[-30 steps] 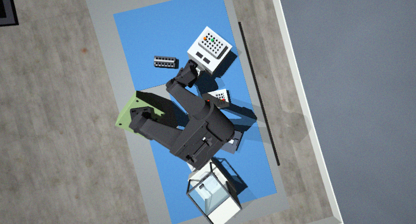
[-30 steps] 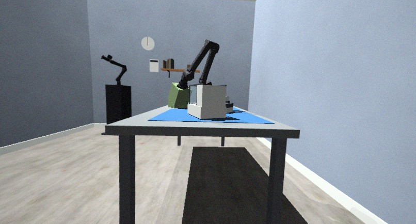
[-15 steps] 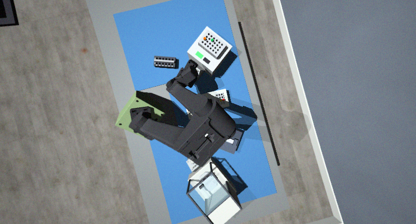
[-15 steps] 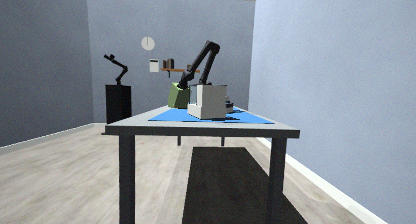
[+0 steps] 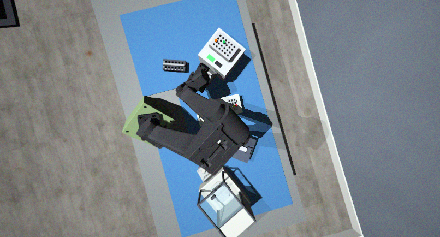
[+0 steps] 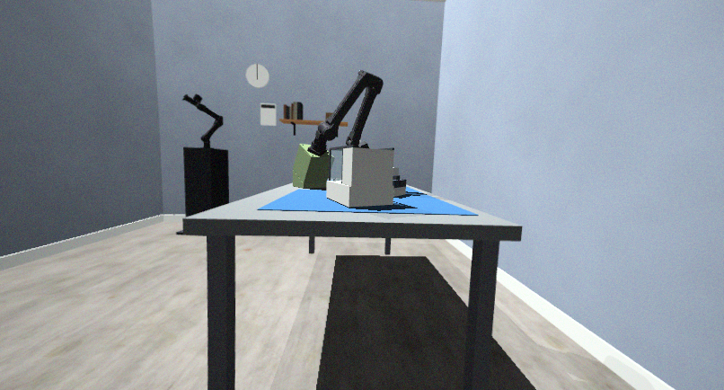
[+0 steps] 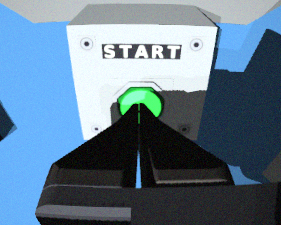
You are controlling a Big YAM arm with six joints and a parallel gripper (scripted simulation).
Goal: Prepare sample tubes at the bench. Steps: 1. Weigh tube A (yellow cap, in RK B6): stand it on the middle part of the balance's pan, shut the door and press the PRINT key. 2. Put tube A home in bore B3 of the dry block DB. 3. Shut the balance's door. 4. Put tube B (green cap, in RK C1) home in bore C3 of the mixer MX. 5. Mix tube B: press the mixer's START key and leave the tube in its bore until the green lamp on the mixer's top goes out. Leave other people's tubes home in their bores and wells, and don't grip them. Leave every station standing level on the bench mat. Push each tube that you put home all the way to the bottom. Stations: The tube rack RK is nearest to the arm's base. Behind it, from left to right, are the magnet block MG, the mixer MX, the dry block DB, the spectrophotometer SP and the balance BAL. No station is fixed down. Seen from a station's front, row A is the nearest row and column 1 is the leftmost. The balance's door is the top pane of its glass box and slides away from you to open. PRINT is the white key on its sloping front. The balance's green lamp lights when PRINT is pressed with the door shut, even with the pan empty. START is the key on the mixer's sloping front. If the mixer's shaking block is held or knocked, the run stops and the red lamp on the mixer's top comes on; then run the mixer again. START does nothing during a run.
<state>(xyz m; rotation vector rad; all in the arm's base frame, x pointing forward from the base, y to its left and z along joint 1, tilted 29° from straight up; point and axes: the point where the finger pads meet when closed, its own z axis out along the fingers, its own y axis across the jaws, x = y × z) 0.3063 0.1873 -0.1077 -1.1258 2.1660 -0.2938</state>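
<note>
Now: the mixer's green start key 10 mm to the left of my hand, 10 mm below it and 10 mm ahead of it. From my hand the other things lie so: magnet block MG (160 mm behind, 110 mm to the left, 50 mm below); orange-capped tube (150 mm to the left, 100 mm ahead, 90 mm above); white rack RK (200 mm to the right, 60 mm below, 30 mm behind).
</note>
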